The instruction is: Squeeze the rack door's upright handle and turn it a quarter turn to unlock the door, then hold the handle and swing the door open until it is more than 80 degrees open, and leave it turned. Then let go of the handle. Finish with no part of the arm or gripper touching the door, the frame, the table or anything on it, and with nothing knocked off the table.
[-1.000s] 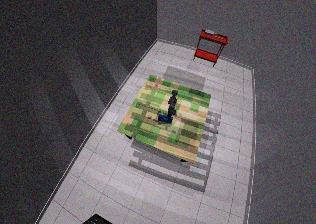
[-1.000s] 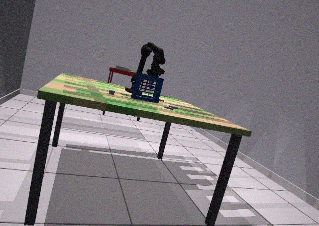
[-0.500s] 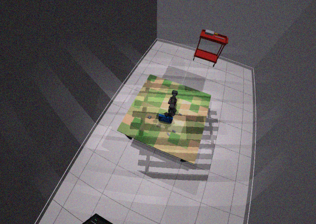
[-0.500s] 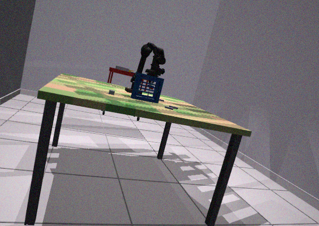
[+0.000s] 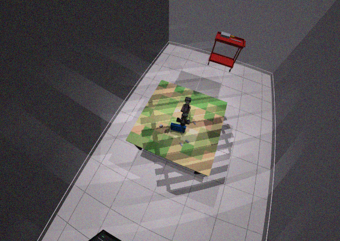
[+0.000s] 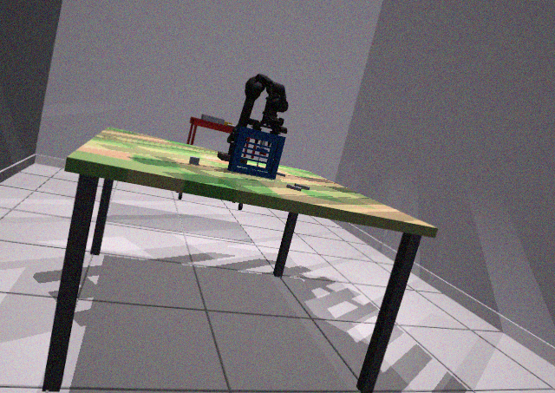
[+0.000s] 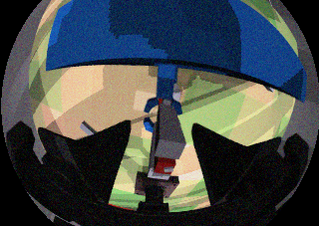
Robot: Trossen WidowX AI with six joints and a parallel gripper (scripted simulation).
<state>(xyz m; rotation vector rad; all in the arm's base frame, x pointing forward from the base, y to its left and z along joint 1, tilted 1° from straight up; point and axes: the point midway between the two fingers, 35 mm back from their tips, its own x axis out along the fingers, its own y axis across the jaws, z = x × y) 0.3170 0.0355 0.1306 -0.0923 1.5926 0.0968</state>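
Now: gripper tip 10 mm to the left of the upright handle and 20 mm above it.
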